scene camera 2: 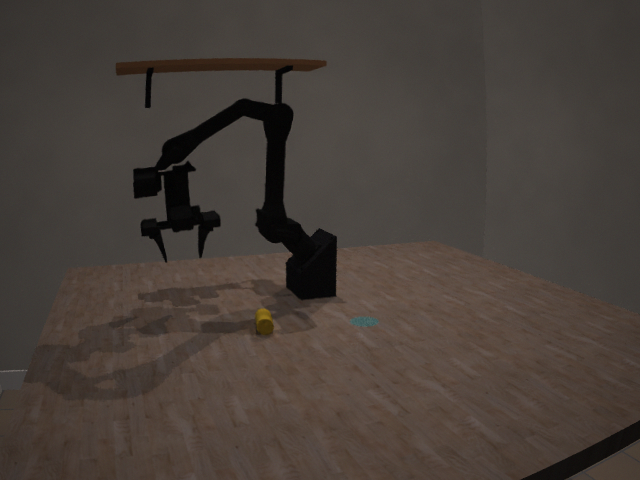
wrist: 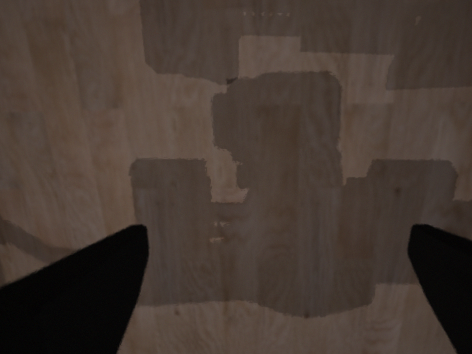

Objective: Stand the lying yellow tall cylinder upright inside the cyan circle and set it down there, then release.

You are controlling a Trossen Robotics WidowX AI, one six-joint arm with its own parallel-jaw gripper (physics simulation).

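Frame: origin at the arm's base, x ahead, y left, z up, level; centimetres.
Where they show: gripper, fingertip midpoint: [scene camera 2: 183,259] [wrist: 278,239]; arm's base, link origin: [scene camera 2: 307,252].
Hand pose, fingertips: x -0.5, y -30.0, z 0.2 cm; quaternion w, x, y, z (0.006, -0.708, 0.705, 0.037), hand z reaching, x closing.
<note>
Each offset is from my fingertips to the centre of the thing. "*": to the spot under its first point. Level surfaces: height alone.
The yellow tall cylinder @[dx +22.7, dy +13.8, dz -8.3 cm] [scene camera 2: 264,321] lies on its side on the table in the scene view, one round end towards the camera. The cyan circle @[* dx +25.0, dy +34.3, dz -9.8 cm] [scene camera 2: 364,321] is a flat mark on the table to the right of the cylinder, apart from it. My gripper [scene camera 2: 183,259] [wrist: 278,239] is open with its fingers pointing down. In the scene view it hangs above the table, up and to the left of the cylinder. In the wrist view bare table and shadow show between the two black fingers. Neither the cylinder nor the circle shows in the wrist view.
The arm's black base [scene camera 2: 311,273] stands on the wooden table @[dz -9.9 cm] [scene camera 2: 413,392] behind the cylinder and the circle. A brown shelf board [scene camera 2: 221,65] with black brackets is on the wall above the arm. Shadows of the arm fall across the table's left part.
</note>
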